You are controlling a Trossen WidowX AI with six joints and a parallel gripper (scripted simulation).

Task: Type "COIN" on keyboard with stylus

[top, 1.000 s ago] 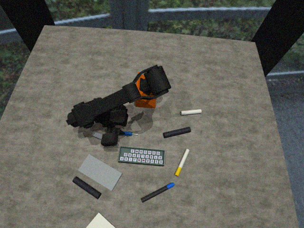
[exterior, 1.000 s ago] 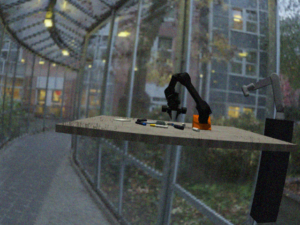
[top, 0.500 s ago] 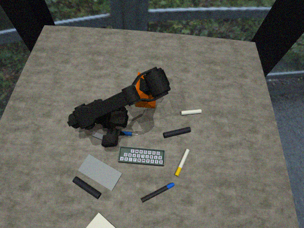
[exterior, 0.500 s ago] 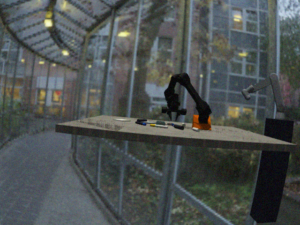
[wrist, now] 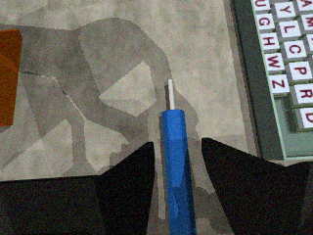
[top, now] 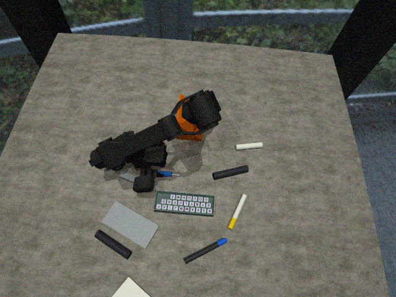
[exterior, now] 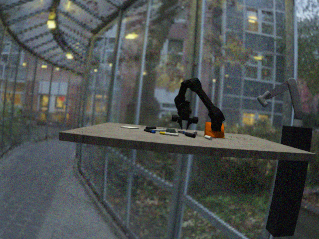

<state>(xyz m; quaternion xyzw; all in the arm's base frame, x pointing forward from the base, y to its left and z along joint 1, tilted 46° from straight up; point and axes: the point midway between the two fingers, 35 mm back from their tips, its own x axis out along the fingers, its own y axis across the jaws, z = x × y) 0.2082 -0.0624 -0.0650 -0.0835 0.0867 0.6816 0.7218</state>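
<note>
Now: the blue stylus 20 mm below my gripper tip and 10 mm to the left of it. Also, from my gripper tip: stylus tip (50 mm to the left, 20 mm below); then grey flat pad (170 mm ahead, 90 mm to the right, 20 mm below); then grey block (110 mm to the right, 20 mm below, 20 mm ahead).
</note>
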